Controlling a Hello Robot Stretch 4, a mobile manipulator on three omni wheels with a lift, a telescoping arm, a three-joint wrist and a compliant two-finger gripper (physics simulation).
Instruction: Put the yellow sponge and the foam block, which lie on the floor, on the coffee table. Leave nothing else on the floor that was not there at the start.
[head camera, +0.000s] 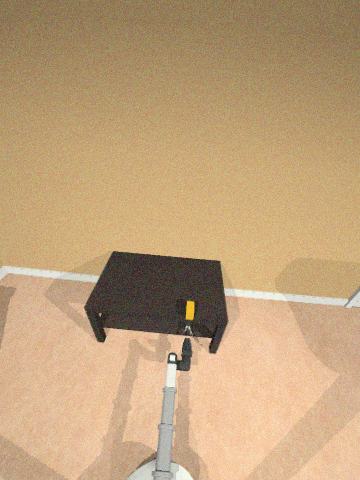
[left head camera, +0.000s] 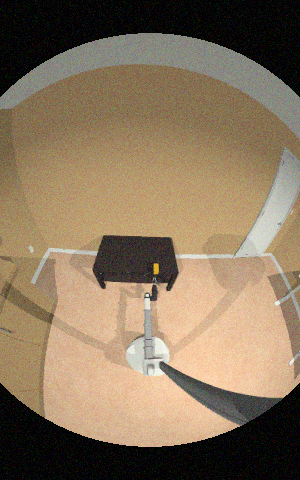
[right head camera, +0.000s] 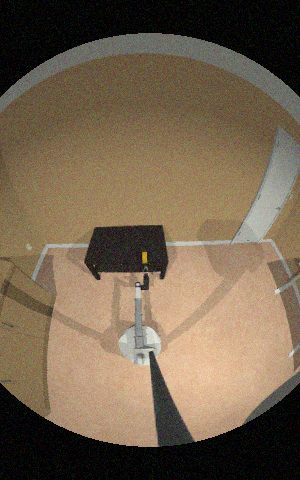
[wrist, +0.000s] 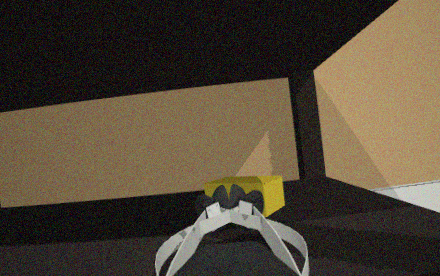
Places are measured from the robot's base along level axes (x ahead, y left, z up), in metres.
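Where they show: gripper, fingertip midpoint: (wrist: 229, 200).
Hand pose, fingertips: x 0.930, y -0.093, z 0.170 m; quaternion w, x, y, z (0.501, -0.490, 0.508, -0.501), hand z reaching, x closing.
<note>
Each offset is from my fingertips to the centre of the thing. Level surfaces: height alone.
An orange-yellow block {0.102 m back, 0.011 m left, 0.283 m up} (head camera: 190, 310) (left head camera: 156, 269) (right head camera: 144, 257), seemingly the foam block, lies on top of the dark coffee table (head camera: 155, 280) (left head camera: 130, 250) (right head camera: 120, 242) (wrist: 125, 45), near its front edge. In the wrist view a yellow block {0.147 m ahead, 0.023 m right, 0.025 m down} (wrist: 273, 192), seemingly the sponge, lies on the lower shelf {0.047 m down} (wrist: 100, 225) under the table top; it is hidden in the head views. My gripper (head camera: 188, 327) (left head camera: 155, 280) (right head camera: 146, 269) (wrist: 229, 200) is at the table's front, between top and shelf. Its fingertips meet, with no thing between them, in front of the yellow block and cover part of it.
A table leg {0.388 m ahead, 0.206 m right, 0.003 m up} (wrist: 311, 130) stands behind and right of the yellow block. The front right leg {0.112 m back, 0.204 m right, 0.003 m up} (head camera: 215, 342) is a little right of my gripper. The wall runs behind the table. A wooden cabinet (left head camera: 20, 340) (right head camera: 22, 350) is at the left, a white door (left head camera: 272, 210) (right head camera: 267, 195) at the right.
</note>
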